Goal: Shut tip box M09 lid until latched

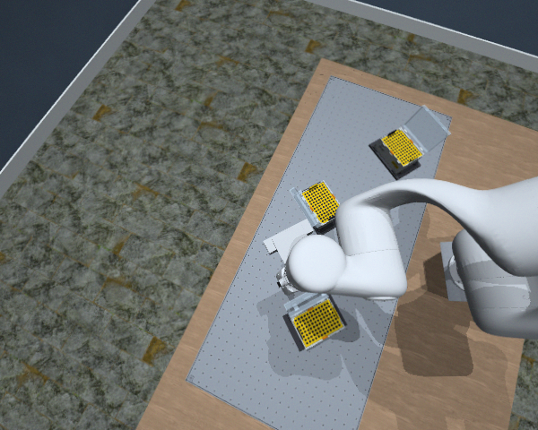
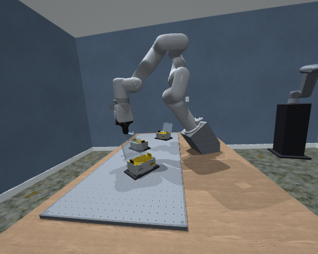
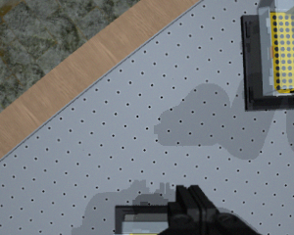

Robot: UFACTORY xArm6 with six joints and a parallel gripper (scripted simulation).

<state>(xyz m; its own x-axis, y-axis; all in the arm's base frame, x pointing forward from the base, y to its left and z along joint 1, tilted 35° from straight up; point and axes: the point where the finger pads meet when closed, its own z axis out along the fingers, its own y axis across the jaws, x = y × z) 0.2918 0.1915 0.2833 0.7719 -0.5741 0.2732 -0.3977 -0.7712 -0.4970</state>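
Now: hand 9 cm above the clear lid, 6 cm past it and 3 cm to the right of it. The rest, counted from my hand: tip box: 13 cm below, 11 cm behind, 6 cm to the left.
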